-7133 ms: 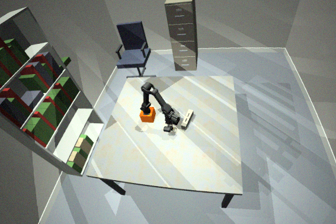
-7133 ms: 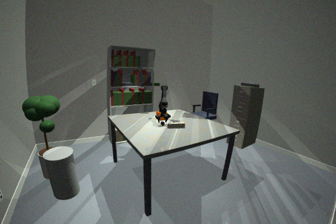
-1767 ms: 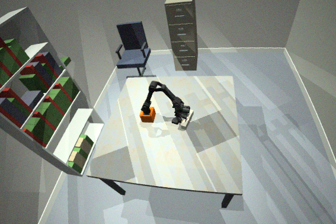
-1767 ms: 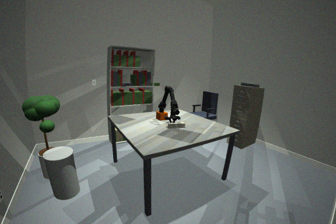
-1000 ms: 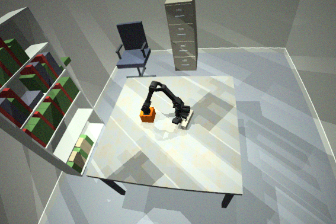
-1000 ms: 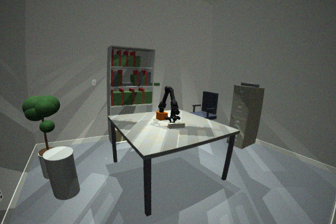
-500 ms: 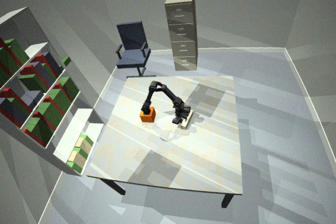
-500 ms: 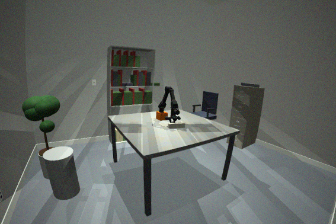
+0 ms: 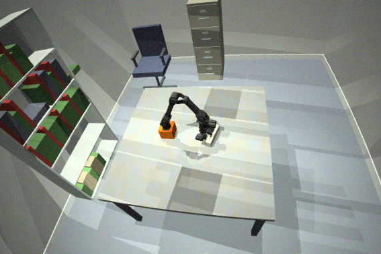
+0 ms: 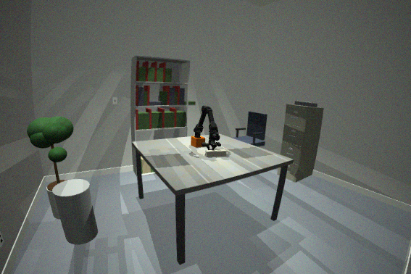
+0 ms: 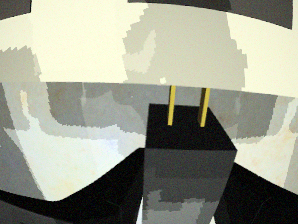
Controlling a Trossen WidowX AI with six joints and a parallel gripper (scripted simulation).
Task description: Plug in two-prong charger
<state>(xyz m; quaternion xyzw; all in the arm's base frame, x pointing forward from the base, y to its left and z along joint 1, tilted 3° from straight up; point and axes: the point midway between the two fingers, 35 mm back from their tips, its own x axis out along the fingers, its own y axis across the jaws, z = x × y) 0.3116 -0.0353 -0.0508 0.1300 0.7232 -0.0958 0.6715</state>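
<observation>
My gripper tip is now 2 cm short of the two-prong charger, 1 cm to the left of it and 1 cm below it.
</observation>
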